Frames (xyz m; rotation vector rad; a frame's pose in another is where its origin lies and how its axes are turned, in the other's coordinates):
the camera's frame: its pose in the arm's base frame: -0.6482 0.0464 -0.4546 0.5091 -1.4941 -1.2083
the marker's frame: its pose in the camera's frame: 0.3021 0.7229 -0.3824 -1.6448 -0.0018 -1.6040
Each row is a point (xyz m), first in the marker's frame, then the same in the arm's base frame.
Working: the marker's frame: its pose in the arm's base frame: -0.1901 -0.0781 0.2766 0.4066 0.6470 -2.9674

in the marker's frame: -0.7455 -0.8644 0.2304
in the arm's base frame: 0.3585 0.6244 1.0260
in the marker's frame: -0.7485 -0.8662 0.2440
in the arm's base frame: 0.3579 0.6204 1.0394
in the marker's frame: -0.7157 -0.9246 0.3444
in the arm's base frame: 0.2946 0.6308 1.1417
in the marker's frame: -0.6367 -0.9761 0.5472
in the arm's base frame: 0.1631 0.5911 1.3182
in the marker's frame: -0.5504 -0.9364 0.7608
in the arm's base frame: 0.0340 0.4640 1.4659
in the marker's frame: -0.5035 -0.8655 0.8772
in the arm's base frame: -0.0298 0.3500 1.5268
